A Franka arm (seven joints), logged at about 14 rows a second.
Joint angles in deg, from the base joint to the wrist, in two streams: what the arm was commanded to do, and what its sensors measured. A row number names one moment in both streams.
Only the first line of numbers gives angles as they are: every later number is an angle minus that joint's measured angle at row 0.
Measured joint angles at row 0: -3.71 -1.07 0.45 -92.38 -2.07 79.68 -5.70
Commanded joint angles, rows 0 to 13: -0.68 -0.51 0.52 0.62 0.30 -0.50 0.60; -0.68 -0.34 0.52 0.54 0.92 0.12 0.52; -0.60 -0.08 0.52 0.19 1.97 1.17 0.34; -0.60 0.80 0.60 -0.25 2.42 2.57 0.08; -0.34 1.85 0.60 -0.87 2.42 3.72 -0.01; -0.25 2.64 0.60 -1.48 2.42 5.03 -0.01; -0.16 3.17 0.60 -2.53 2.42 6.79 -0.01; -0.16 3.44 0.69 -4.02 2.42 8.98 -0.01; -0.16 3.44 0.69 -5.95 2.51 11.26 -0.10; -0.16 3.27 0.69 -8.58 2.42 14.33 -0.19; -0.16 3.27 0.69 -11.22 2.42 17.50 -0.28; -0.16 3.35 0.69 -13.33 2.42 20.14 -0.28; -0.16 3.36 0.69 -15.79 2.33 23.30 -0.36; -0.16 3.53 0.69 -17.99 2.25 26.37 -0.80
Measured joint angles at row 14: 0.10 4.79 0.48 -13.23 1.62 21.50 -0.04
